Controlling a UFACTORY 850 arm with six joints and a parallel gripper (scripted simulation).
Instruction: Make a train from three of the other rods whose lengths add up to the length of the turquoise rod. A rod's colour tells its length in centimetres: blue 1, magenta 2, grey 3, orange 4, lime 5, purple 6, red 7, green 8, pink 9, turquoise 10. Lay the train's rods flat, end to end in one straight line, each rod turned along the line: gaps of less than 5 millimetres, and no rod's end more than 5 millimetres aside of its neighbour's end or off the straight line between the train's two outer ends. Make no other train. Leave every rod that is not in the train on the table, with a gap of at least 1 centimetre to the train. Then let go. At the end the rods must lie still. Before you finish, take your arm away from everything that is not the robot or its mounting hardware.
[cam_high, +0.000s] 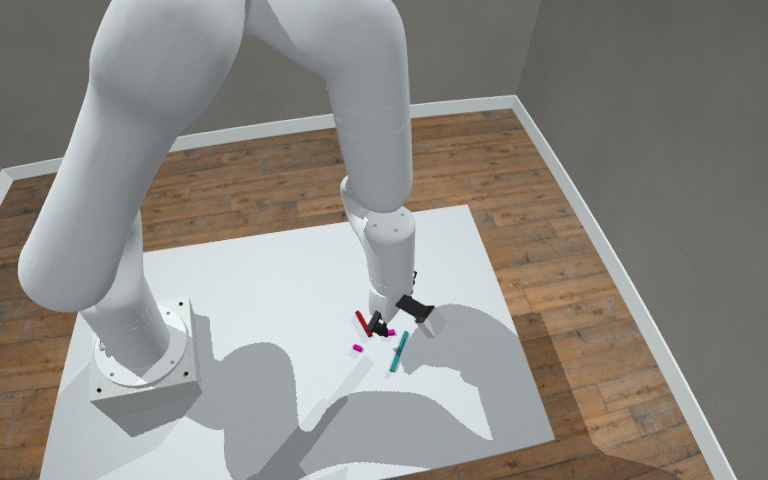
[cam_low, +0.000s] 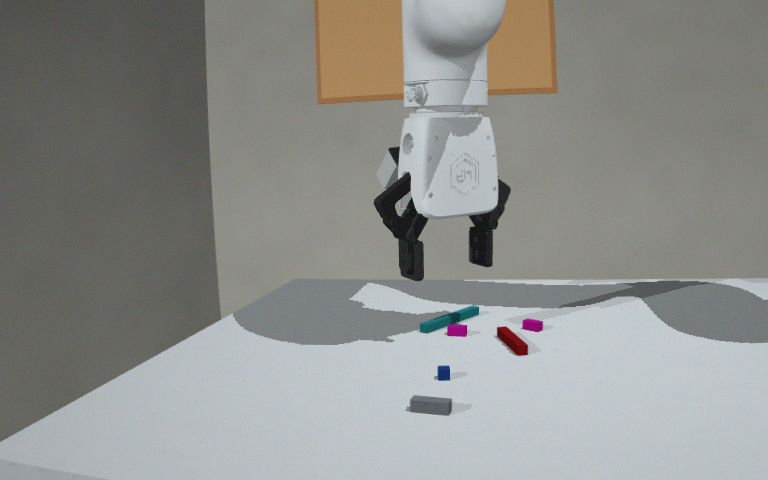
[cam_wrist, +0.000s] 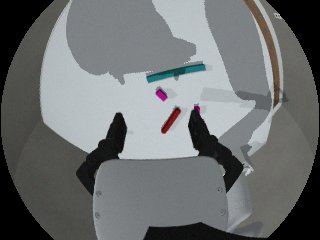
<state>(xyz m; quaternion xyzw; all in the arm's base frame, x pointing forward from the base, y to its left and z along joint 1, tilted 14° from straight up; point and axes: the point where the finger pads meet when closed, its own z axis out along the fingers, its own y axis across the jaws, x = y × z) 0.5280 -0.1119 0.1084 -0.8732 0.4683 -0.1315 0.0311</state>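
Now: hand 10 mm short of the blue rod, 130 mm to the right of it and 80 mm above it. The rest, counted from my hand: turquoise rod 10 mm behind, 60 mm to the right, 80 mm below; then grey rod 30 mm ahead, 200 mm to the left, 80 mm below; then red rod 60 mm behind, 40 mm to the left, 80 mm below.
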